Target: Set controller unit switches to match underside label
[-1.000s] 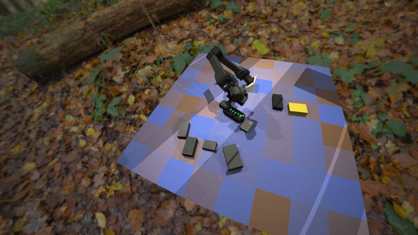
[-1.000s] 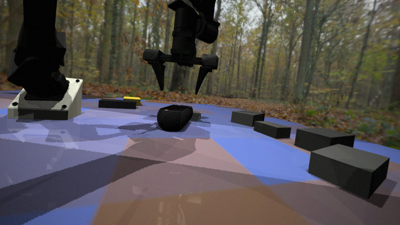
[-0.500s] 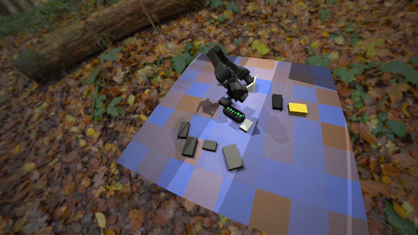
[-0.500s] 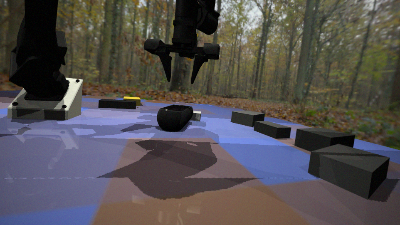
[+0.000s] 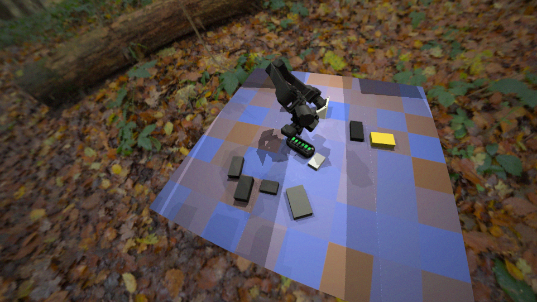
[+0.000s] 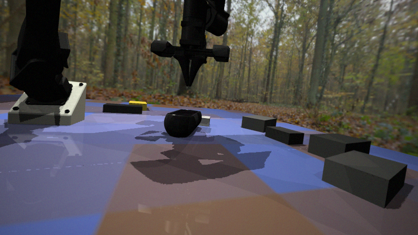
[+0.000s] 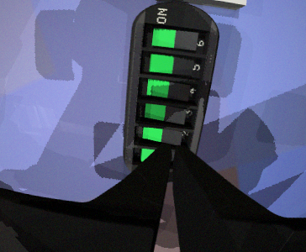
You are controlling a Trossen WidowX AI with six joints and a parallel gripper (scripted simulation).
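The white block lies 6 cm ahead of my gripper tip, 10 cm to the left of it and 10 cm below it. The rest, counted from my gripper tip: dark block (18 cm behind, 28 cm to the left, 10 cm below); yellow block (14 cm behind, 41 cm to the left, 10 cm below).
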